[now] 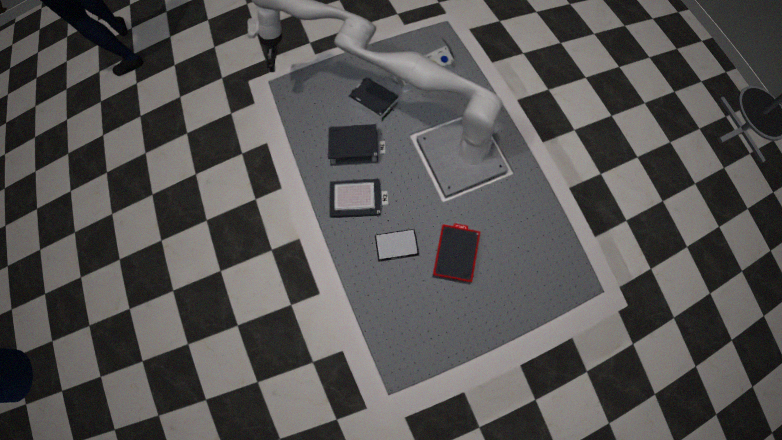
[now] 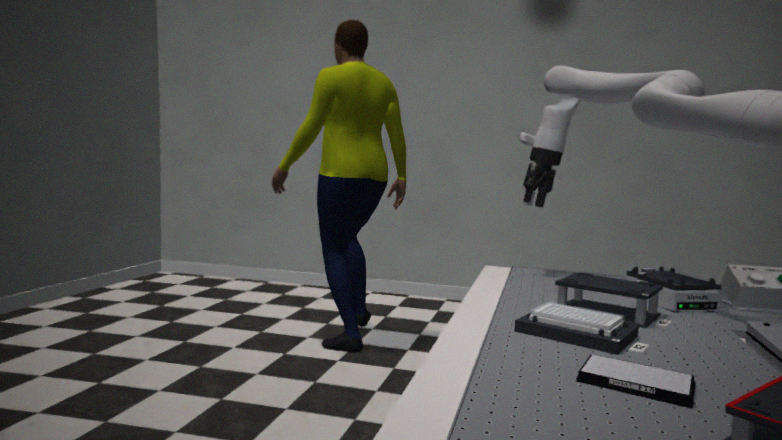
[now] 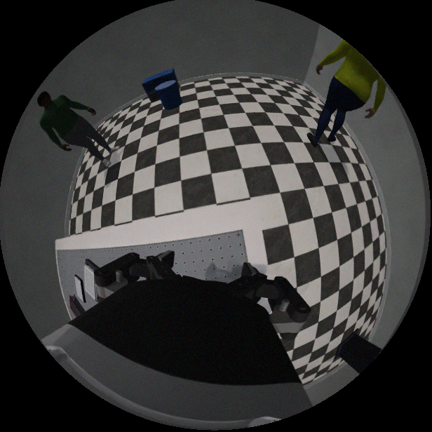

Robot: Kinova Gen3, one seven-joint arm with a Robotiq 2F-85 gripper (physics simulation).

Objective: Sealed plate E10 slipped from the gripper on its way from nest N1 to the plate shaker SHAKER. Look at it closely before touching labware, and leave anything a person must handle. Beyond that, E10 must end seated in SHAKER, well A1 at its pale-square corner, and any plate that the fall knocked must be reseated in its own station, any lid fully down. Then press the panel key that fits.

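Frame: origin at the arm's base, x ahead, y left, z up, level; metres.
Where they show: gripper, fingertip midpoint: (image 1: pixel 273 62) (image 2: pixel 532 206); arm's base, link origin: (image 1: pixel 472 153).
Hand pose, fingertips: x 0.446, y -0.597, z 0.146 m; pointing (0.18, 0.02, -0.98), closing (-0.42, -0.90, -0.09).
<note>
Things, the pixels of their top centre, and the offset from my fingertips. "pt": a spot on its surface instead.
- black plate with a pale flat top, top centre: (image 2: pixel 635 372) (image 1: pixel 396 244) dx -0.071, dy +0.742, dz -0.161 m
- clear plate, top centre: (image 2: pixel 576 312) (image 1: pixel 354 195) dx -0.030, dy +0.540, dz -0.139 m
- dark nest N2, top centre: (image 2: pixel 576 316) (image 1: pixel 354 196) dx -0.030, dy +0.540, dz -0.145 m
- Nest N1, top centre: (image 2: pixel 608 280) (image 1: pixel 352 140) dx -0.113, dy +0.372, dz -0.112 m
- SHAKER, surface spot: (image 2: pixel 694 299) pt dx -0.283, dy +0.311, dz -0.148 m
- red-edged dark station, top centre: (image 1: pixel 457 252) dx -0.215, dy +0.865, dz -0.131 m
- key panel, top centre: (image 1: pixel 424 59) dx -0.491, dy +0.210, dz -0.091 m
My gripper (image 1: pixel 270 66) (image 2: pixel 534 204) (image 3: pixel 207 264) is open and empty, high up near the table corner beyond SHAKER. A black plate with a pale flat top (image 1: pixel 397 244) (image 2: pixel 637 377) (image 3: pixel 80 288) lies loose on the table; its label is too small to read. A clear plate (image 1: pixel 354 195) (image 2: pixel 578 317) (image 3: pixel 90 281) rests on dark nest N2 (image 1: pixel 340 213) (image 2: pixel 574 335); its exact seating is unclear. Nest N1 (image 1: pixel 352 141) (image 2: pixel 607 285) has a raised dark deck on posts. SHAKER (image 1: pixel 374 98) (image 2: pixel 694 299) shows a dark top with no plate and a green-lit display.
A red-edged dark station (image 1: pixel 457 253) (image 2: pixel 765 403) stands beside the loose plate. The key panel (image 1: pixel 433 55) (image 2: pixel 751 287) is behind the arm, beyond SHAKER. A person in yellow (image 2: pixel 355 120) (image 3: pixel 356 72) and one in green (image 3: pixel 62 117) stand on the floor off the table.
</note>
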